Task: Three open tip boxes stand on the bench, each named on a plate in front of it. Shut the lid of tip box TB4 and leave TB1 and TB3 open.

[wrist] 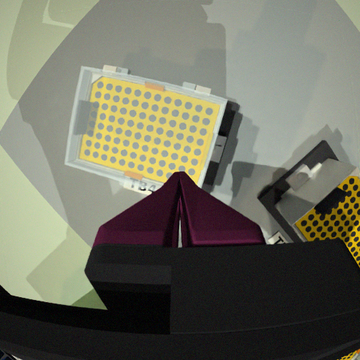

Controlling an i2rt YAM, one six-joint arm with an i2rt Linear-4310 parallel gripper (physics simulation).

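Observation:
Tip box TB4 (145, 131) is left of centre in the wrist view, with its yellow rack showing greyed through the clear lid (73, 131). The lid lies down over the rack; whether it sits fully flush is hard to tell from above. The name plate TB4 (137, 186) shows at the front edge, partly covered by the finger. My gripper (179, 180) is shut and empty, its tips over the front edge of TB4, right of the plate. Contact with the lid cannot be told.
A second tip box (330, 215) with a dark rim and a yellow rack stands at the right, partly cut off. Its name plate (276, 238) is mostly hidden by the gripper body. A bit of another yellow rack (351, 355) shows at the bottom right corner.

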